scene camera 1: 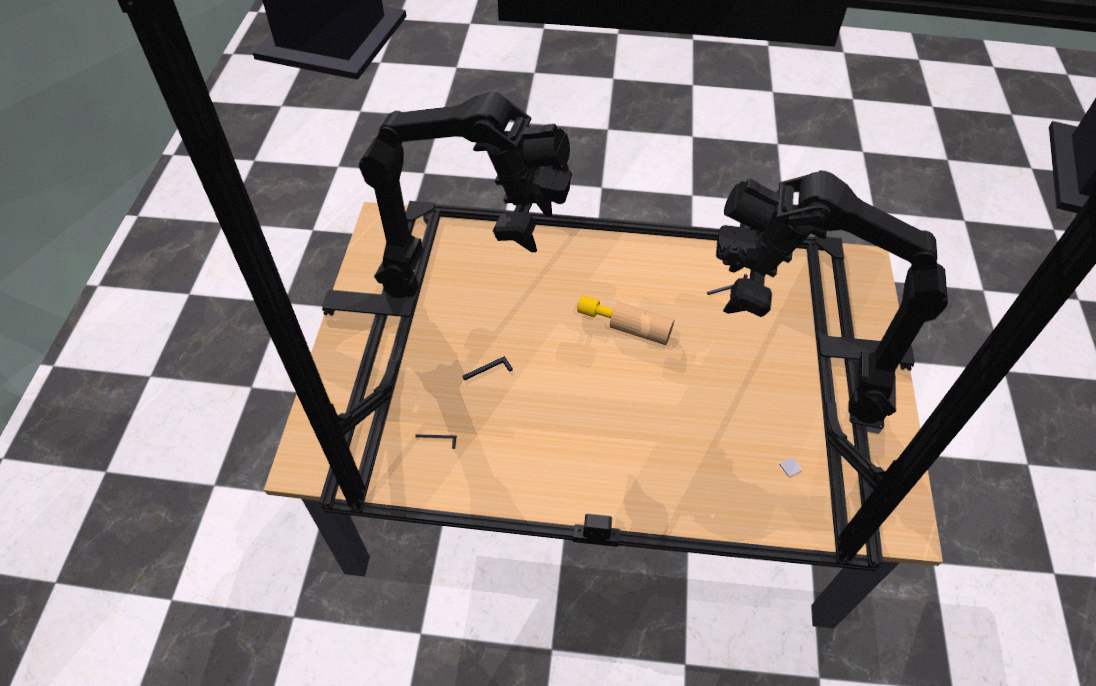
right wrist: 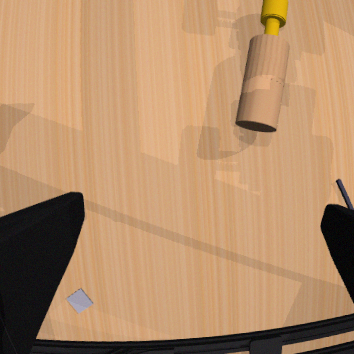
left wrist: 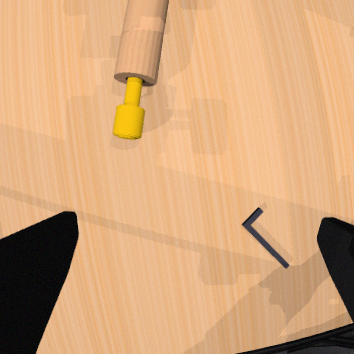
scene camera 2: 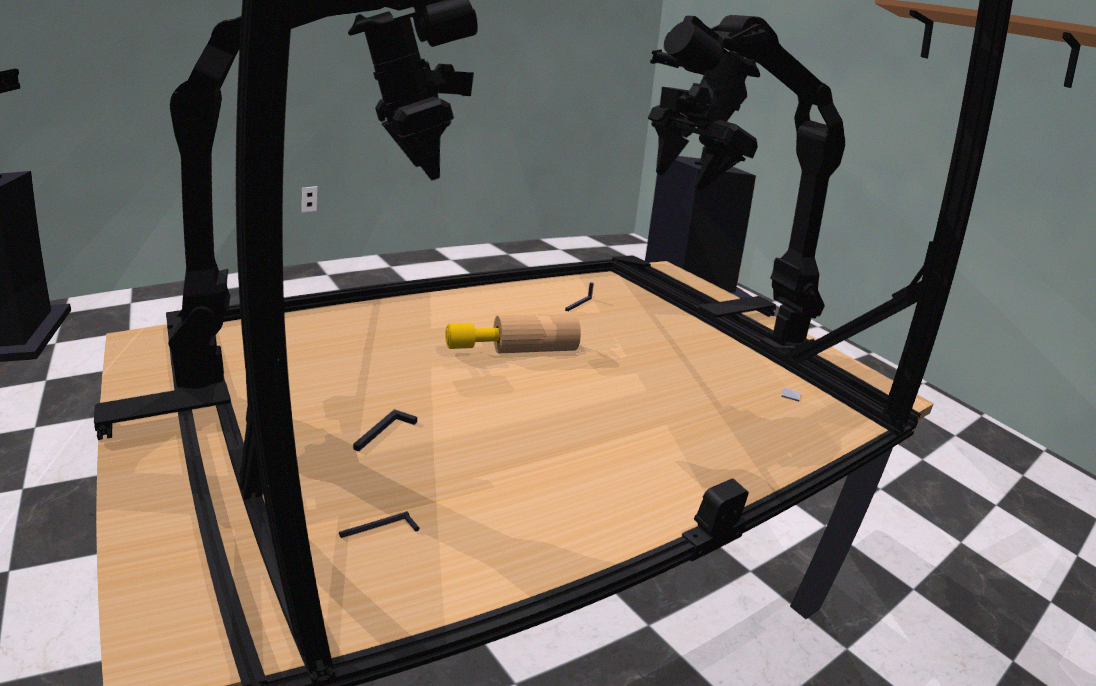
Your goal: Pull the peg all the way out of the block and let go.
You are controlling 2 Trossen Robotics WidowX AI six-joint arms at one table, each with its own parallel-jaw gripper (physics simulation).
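Places are measured from the left arm's base along level axes (x up, y ahead, z left), in centimetres.
Pixels of known places: left gripper, fingertip midpoint: (scene camera 1: pixel 542 233) (left wrist: pixel 202 227) (scene camera 2: pixel 427 172); right gripper, fingertip midpoint: (scene camera 1: pixel 728 291) (right wrist: pixel 207 211) (scene camera 2: pixel 677 181); left arm's base, origin of the base link: (scene camera 1: pixel 400 289) (scene camera 2: pixel 199 382); right arm's base, origin of the base link: (scene camera 1: pixel 866 411) (scene camera 2: pixel 789 338).
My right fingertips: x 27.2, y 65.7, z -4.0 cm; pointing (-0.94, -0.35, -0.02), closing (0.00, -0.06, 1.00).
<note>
For each thing: its top centre in the pictures, then the offset to it from my right fingertips. "*": a spot on its surface instead. Level surfaces: height alone.
- tan cylindrical block, middle of its top: (left wrist: pixel 139 27) (right wrist: pixel 269 77) (scene camera 2: pixel 538 316) (scene camera 1: pixel 643 315) dx -23.5, dy -14.5, dz +9.4 cm
- wooden table, its level: dx -29.1 cm
- yellow peg, middle of its top: (left wrist: pixel 131 85) (scene camera 2: pixel 489 323) (right wrist: pixel 274 29) (scene camera 1: pixel 608 307) dx -24.5, dy -21.9, dz +10.2 cm
- hex key, middle of its top: (scene camera 2: pixel 385 429) (left wrist: pixel 273 238) (scene camera 1: pixel 487 371) dx -28.3, dy -41.3, dz -9.8 cm
- grey square, surface spot: (scene camera 2: pixel 791 394) (right wrist: pixel 77 299) (scene camera 1: pixel 789 467) * dx -28.8, dy +19.2, dz -13.5 cm
- black box, surface spot: (scene camera 2: pixel 721 505) (scene camera 1: pixel 585 527) * dx -24.2, dy -13.7, dz -37.7 cm
A tan cylindrical block (scene camera 1: pixel 641 324) (scene camera 2: pixel 537 333) (left wrist: pixel 142 42) (right wrist: pixel 263 85) lies on its side on the wooden table (scene camera 1: pixel 566 453). A yellow peg (scene camera 1: pixel 588 305) (scene camera 2: pixel 461 335) (left wrist: pixel 129 121) (right wrist: pixel 275 11) sits in the block's left end in the scene views; its thick head and part of its thinner shaft show outside the hole. My left gripper (scene camera 1: pixel 540 229) (scene camera 2: pixel 435 176) (left wrist: pixel 202 227) is open and empty, high above the table and to the left of the peg. My right gripper (scene camera 1: pixel 742 287) (scene camera 2: pixel 681 177) (right wrist: pixel 207 211) is open and empty, high up, to the right of the block.
One hex key (scene camera 1: pixel 485 368) (scene camera 2: pixel 374 431) (left wrist: pixel 267 246) lies left of the block, another (scene camera 1: pixel 436 436) (scene camera 2: pixel 373 525) nearer the front left, a third (scene camera 1: pixel 719 289) (scene camera 2: pixel 579 302) (right wrist: pixel 345 194) behind right. A grey square (scene camera 1: pixel 790 467) (scene camera 2: pixel 791 394) (right wrist: pixel 80 300) lies front right. A black box (scene camera 1: pixel 597 526) (scene camera 2: pixel 721 505) sits on the front rail.
</note>
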